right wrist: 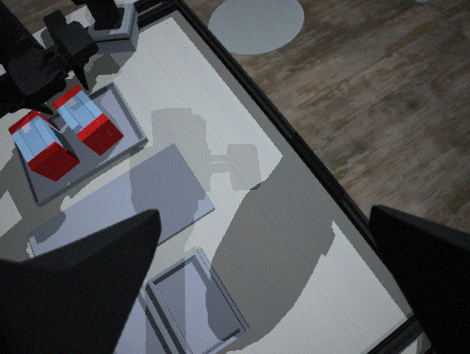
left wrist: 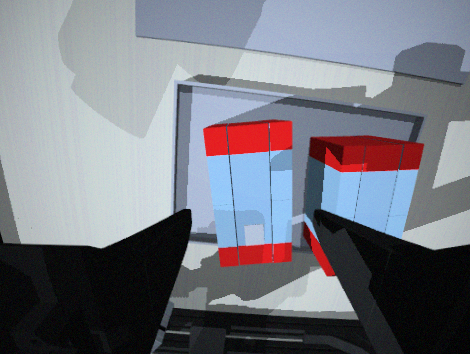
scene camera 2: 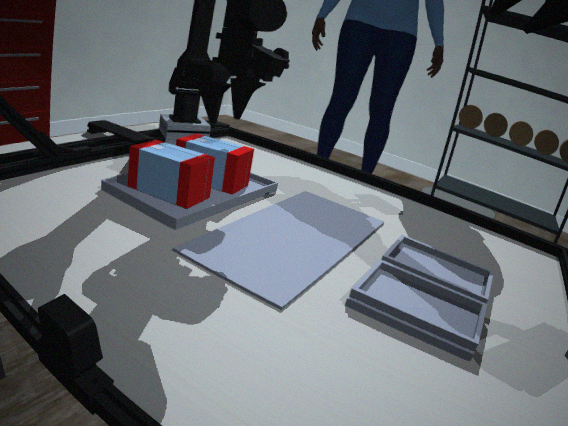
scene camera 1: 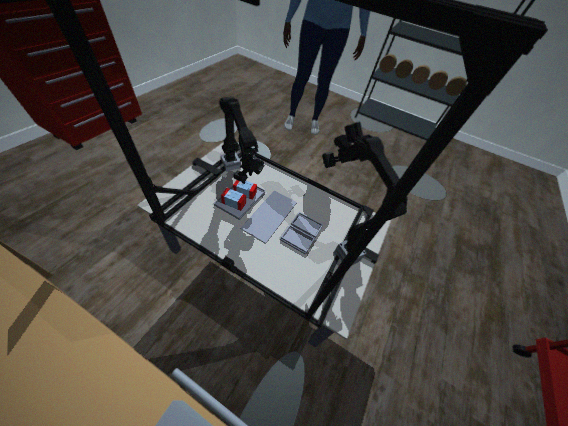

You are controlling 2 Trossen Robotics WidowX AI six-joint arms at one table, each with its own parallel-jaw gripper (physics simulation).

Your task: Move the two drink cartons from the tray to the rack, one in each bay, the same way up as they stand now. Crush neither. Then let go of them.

The left gripper [scene camera 2: 225,121] is open, holding nothing. The right gripper [right wrist: 264,218] is open, with nothing in its grasp. Further things: a flat grey mat [scene camera 2: 275,254] and a shallow grey tray [scene camera 2: 174,216].
The left gripper also shows in the right wrist view [right wrist: 69,100] and in the left wrist view [left wrist: 252,216]. The flat grey mat is seen too in the right wrist view [right wrist: 164,181], in the left wrist view [left wrist: 423,46] and in scene camera 1 [scene camera 1: 266,219]. The shallow grey tray also shows in the right wrist view [right wrist: 109,100] and in the left wrist view [left wrist: 196,105].
